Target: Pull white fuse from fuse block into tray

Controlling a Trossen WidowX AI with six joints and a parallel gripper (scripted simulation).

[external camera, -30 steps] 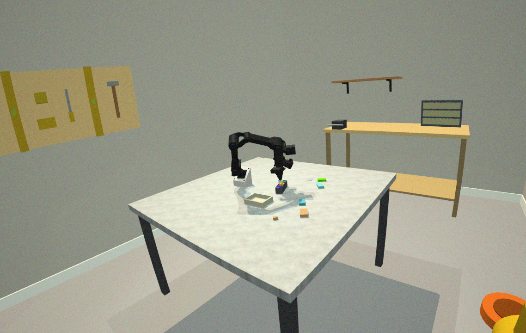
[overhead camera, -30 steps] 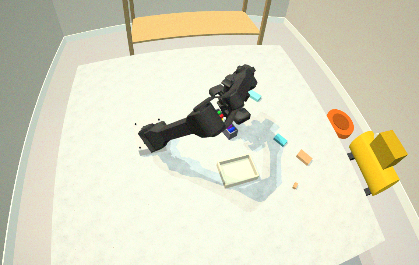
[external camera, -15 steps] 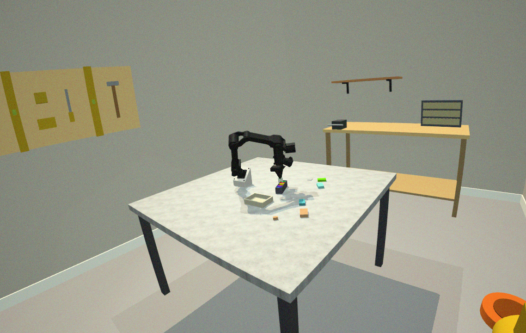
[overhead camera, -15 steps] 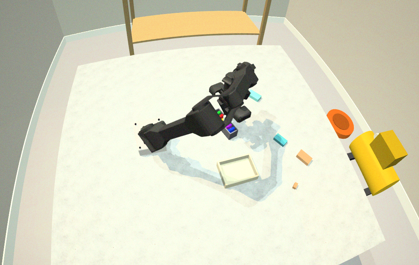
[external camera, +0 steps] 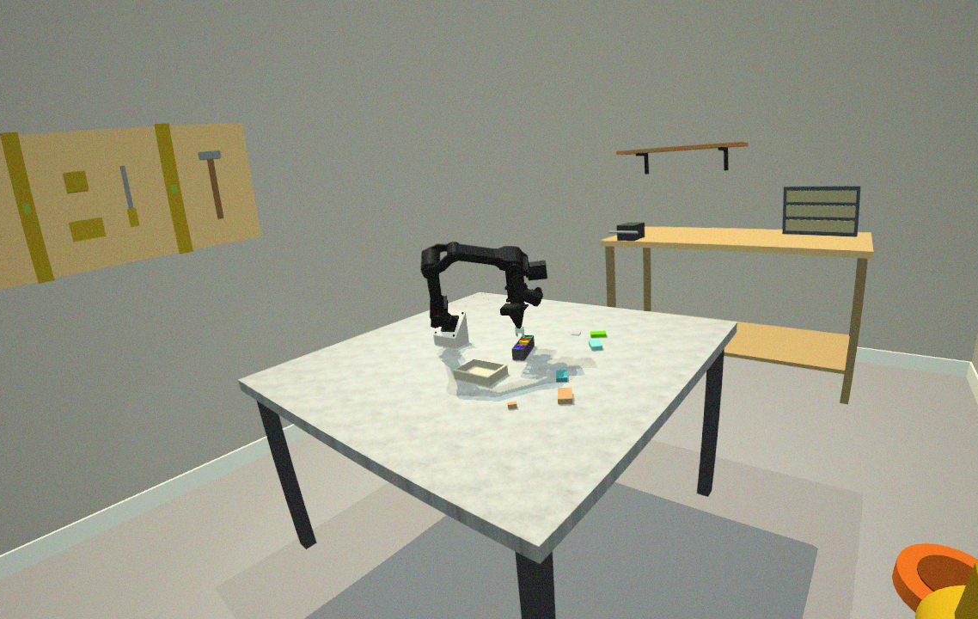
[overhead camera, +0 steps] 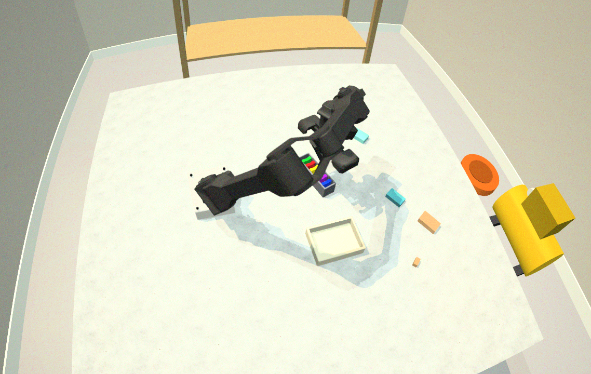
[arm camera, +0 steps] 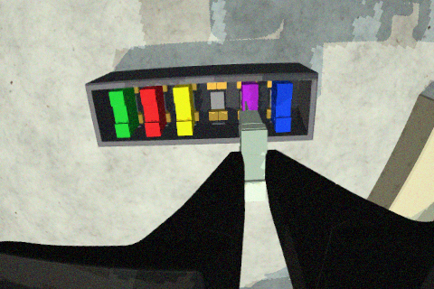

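The cream tray is 19 cm to the right of my gripper tip, 9 cm below it and 3 cm behind it. From my gripper tip the other things lie so: small orange cube 33 cm to the right, 16 cm ahead, 9 cm below; green block 26 cm to the left, 17 cm ahead, 9 cm below; white fuse 1 cm below.
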